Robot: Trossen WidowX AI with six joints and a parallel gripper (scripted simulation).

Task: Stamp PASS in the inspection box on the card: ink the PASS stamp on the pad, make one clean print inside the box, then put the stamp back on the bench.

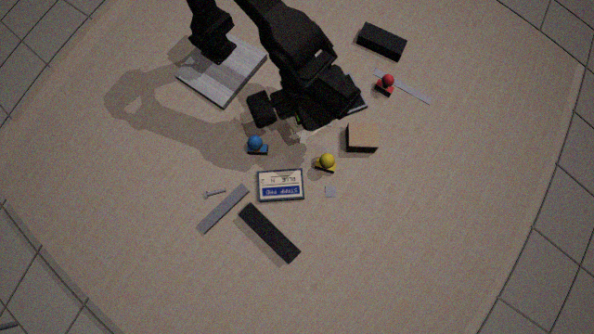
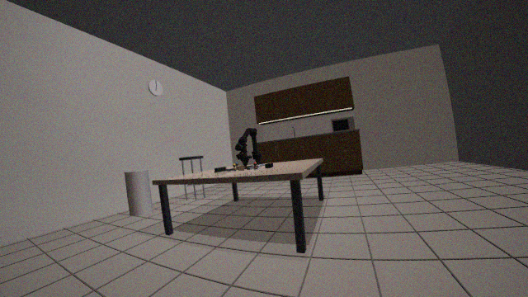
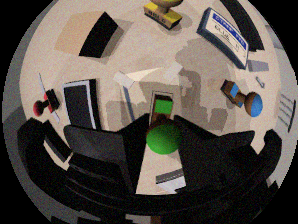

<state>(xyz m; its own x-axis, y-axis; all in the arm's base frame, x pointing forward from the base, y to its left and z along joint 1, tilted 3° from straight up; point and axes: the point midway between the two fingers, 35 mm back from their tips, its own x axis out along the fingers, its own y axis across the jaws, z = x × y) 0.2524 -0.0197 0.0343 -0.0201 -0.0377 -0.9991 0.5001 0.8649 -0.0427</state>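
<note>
The green-knobbed stamp lies right at my gripper tip. From my gripper tip the other things lie so: black ink pad 100 mm to the left, 50 mm ahead, 20 mm below; then blue stamp 110 mm to the right, 20 mm behind; then white lined card 30 mm below, 10 mm to the left.
</note>
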